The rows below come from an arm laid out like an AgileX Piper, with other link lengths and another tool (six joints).
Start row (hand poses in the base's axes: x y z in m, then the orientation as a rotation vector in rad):
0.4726 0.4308 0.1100 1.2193 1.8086 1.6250
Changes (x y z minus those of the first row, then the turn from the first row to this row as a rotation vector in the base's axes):
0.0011 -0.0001 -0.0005 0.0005 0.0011 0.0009
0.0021 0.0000 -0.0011 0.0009 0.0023 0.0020
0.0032 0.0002 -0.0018 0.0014 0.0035 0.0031
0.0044 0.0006 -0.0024 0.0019 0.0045 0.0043
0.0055 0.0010 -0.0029 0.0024 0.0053 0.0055
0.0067 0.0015 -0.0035 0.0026 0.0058 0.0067
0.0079 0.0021 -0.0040 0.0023 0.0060 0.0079
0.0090 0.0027 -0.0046 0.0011 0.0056 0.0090
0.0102 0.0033 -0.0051 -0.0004 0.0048 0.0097
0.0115 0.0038 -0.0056 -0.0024 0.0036 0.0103
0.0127 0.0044 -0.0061 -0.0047 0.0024 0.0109
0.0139 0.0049 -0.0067 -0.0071 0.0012 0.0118
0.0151 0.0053 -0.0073 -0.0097 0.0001 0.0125
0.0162 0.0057 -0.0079 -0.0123 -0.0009 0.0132
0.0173 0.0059 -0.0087 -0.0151 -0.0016 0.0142
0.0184 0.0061 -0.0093 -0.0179 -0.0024 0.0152
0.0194 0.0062 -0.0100 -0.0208 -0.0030 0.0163
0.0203 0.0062 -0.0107 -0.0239 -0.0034 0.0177
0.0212 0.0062 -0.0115 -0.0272 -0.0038 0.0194
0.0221 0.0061 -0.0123 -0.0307 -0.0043 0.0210
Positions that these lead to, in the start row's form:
0.4737 0.4307 0.1095 1.2200 1.8098 1.6257
0.4747 0.4308 0.1089 1.2206 1.8112 1.6263
0.4758 0.4310 0.1082 1.2213 1.8126 1.6271
0.4770 0.4314 0.1076 1.2217 1.8140 1.6279
0.4781 0.4318 0.1071 1.2218 1.8153 1.6289
0.4793 0.4323 0.1065 1.2216 1.8165 1.6296
0.4805 0.4329 0.1060 1.2208 1.8179 1.6298
0.4816 0.4335 0.1054 1.2191 1.8194 1.6293
0.4828 0.4341 0.1049 1.2171 1.8204 1.6283
0.4841 0.4346 0.1044 1.2146 1.8214 1.6268
0.4853 0.4352 0.1039 1.2119 1.8226 1.6250
0.4865 0.4357 0.1033 1.2090 1.8241 1.6232
0.4877 0.4361 0.1027 1.2062 1.8256 1.6211
0.4888 0.4365 0.1021 1.2036 1.8272 1.6190
0.4899 0.4367 0.1013 1.2009 1.8293 1.6166
0.4910 0.4369 0.1007 1.1982 1.8313 1.6144
0.4920 0.4370 0.1000 1.1955 1.8337 1.6120
0.4929 0.4370 0.0993 1.1927 1.8365 1.6094
0.4938 0.4370 0.0985 1.1896 1.8397 1.6069
0.4947 0.4369 0.0977 1.1864 1.8429 1.6040

